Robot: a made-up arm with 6 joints. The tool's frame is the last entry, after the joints.
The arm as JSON. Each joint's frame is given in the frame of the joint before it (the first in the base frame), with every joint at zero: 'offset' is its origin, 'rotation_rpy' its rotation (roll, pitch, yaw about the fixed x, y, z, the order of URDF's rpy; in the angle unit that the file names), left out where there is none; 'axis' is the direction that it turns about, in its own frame. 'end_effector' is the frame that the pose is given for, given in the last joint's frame.
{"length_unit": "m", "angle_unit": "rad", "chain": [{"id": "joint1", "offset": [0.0, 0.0, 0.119], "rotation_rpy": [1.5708, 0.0, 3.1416], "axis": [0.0, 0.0, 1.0]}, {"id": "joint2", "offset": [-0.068, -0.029, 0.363], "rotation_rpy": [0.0, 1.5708, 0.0], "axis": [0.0, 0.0, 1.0]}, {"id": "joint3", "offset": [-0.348, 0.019, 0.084], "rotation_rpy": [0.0, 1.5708, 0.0], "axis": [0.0, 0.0, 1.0]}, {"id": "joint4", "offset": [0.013, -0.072, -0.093], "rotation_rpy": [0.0, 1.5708, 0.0], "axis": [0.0, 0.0, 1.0]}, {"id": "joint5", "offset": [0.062, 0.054, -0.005], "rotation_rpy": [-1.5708, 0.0, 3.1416], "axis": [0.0, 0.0, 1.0]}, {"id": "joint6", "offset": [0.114, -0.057, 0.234], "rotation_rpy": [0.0, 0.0, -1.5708], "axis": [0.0, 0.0, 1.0]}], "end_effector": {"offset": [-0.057, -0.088, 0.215], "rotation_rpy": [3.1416, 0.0, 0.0]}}
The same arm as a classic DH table. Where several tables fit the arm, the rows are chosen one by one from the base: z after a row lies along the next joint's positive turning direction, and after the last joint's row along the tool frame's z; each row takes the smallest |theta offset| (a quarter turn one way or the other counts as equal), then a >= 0, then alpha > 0; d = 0 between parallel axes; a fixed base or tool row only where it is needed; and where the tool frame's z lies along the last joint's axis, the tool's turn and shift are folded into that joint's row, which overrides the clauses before.
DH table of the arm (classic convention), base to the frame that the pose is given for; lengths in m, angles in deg. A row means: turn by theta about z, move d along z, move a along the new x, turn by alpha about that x. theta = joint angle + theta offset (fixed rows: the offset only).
base (fixed): d 0.1190; theta offset 0.00; a 0.0000; alpha -90.00
joint1: d 0.3630; theta offset 90.00; a 0.0290; alpha -90.00
joint2: d 0.0160; theta offset 0.00; a -0.0190; alpha -90.00
joint3: d -0.4410; theta offset 0.00; a 0.0720; alpha -90.00
joint4: d 0.0080; theta offset 90.00; a 0.0620; alpha 90.00
joint5: d 0.0000; theta offset -26.57; a -0.1275; alpha 0.00
joint6: d 0.0000; theta offset -6.37; a 0.1048; alpha 180.00
tool (fixed): d -0.3950; theta offset -122.93; a 0.0000; alpha 0.00

